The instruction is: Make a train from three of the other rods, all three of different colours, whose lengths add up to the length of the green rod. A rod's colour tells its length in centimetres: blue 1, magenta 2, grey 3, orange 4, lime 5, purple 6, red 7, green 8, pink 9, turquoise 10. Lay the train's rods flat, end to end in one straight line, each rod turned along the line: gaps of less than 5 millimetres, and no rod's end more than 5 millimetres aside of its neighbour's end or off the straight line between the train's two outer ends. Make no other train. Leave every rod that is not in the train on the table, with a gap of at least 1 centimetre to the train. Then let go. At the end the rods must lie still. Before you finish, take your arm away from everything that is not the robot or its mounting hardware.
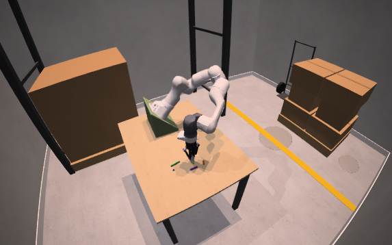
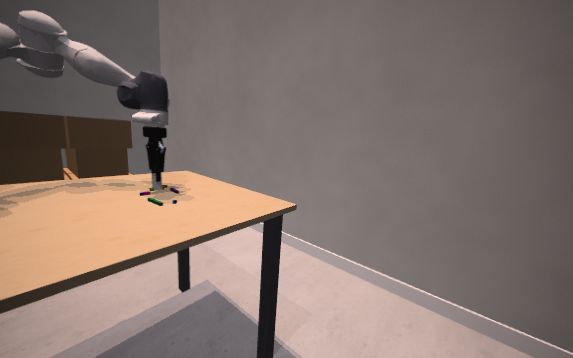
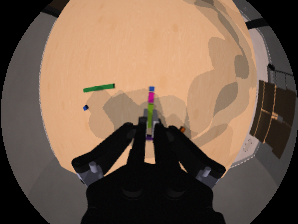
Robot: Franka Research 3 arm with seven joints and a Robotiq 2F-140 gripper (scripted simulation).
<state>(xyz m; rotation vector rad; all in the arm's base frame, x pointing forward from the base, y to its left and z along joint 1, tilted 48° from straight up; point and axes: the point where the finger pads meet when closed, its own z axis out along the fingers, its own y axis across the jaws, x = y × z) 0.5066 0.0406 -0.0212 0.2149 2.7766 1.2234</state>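
Now: hand 3 cm above the lime rod. Also, from my hand: orange rod 5 cm ahead, 7 cm to the left, 4 cm below; purple rod 6 cm ahead, 2 cm to the right, 4 cm below; magenta rod 4 cm behind, 4 cm below.
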